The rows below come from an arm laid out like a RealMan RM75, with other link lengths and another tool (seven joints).
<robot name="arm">
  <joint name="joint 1" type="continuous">
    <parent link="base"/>
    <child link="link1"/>
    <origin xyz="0 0 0.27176" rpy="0 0 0"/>
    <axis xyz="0 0 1"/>
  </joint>
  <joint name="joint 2" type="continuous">
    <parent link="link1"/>
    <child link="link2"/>
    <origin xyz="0 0 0" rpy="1.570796 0 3.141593"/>
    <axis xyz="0 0 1"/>
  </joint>
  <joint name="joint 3" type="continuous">
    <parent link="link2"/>
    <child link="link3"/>
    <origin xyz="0 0.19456 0" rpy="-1.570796 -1.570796 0"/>
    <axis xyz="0 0 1"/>
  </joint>
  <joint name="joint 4" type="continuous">
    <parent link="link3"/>
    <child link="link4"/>
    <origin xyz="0 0 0" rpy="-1.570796 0 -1.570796"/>
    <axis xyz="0 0 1"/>
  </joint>
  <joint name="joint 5" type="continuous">
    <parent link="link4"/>
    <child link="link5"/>
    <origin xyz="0 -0.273 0" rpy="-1.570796 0 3.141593"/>
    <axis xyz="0 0 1"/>
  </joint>
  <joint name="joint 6" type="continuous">
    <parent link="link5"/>
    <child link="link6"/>
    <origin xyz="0 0 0" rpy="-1.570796 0 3.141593"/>
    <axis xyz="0 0 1"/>
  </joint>
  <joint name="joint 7" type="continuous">
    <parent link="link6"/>
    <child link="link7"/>
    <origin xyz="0 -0.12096 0" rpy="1.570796 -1.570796 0"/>
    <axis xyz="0 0 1"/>
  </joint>
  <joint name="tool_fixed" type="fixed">
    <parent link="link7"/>
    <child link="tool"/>
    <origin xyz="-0.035 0.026 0.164" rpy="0.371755 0 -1.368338"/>
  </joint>
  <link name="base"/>
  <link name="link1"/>
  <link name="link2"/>
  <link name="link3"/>
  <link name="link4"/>
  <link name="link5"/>
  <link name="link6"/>
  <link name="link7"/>
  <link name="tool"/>
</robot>
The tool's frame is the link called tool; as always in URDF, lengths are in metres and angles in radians. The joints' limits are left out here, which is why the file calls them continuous.
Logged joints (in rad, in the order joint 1, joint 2, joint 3, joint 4, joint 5, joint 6, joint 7), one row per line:
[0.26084, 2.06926, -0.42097, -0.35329, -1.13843, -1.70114, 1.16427]
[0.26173, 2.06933, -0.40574, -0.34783, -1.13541, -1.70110, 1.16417]
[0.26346, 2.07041, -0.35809, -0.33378, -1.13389, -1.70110, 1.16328]
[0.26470, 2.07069, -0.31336, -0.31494, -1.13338, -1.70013, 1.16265]
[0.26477, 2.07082, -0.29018, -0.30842, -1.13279, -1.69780, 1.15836]
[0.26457, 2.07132, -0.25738, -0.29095, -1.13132, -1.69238, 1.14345]
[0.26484, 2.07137, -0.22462, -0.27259, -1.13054, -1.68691, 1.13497]
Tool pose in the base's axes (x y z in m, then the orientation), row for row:
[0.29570, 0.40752, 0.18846, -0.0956, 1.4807, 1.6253]
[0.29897, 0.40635, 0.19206, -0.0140, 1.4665, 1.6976]
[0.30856, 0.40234, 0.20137, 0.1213, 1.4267, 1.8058]
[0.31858, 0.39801, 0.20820, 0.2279, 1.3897, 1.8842]
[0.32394, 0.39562, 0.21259, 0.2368, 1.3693, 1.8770]
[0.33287, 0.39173, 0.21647, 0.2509, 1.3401, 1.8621]
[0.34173, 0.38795, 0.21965, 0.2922, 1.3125, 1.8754]
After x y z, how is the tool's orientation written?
As angles about the fixed x, y, z axes (roll, pitch, yaw), in radians.
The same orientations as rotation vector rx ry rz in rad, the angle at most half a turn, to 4 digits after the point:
[-1.2508, 1.0661, 1.3582]
[-1.2297, 1.0661, 1.3634]
[-1.1723, 1.0660, 1.3746]
[-1.1163, 1.0720, 1.3846]
[-1.0873, 1.0691, 1.3849]
[-1.0418, 1.0675, 1.3806]
[-0.9966, 1.0721, 1.3800]

